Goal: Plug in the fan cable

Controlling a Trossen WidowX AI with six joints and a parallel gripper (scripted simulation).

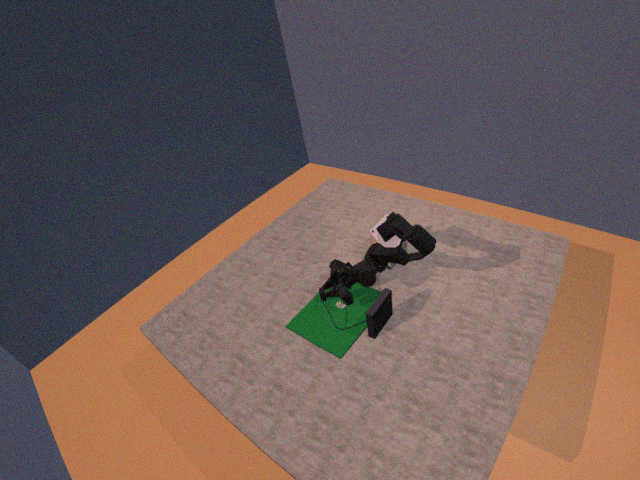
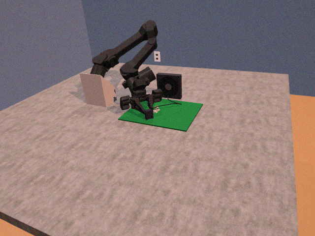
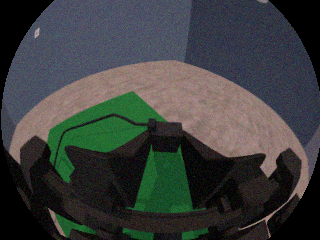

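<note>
My gripper tip is now 10 mm above the black plug. The rest, counted from my gripper tip: black fan (240 mm to the left, 30 mm behind, 20 mm above); green board (90 mm to the left, 50 mm below, 10 mm ahead).
</note>
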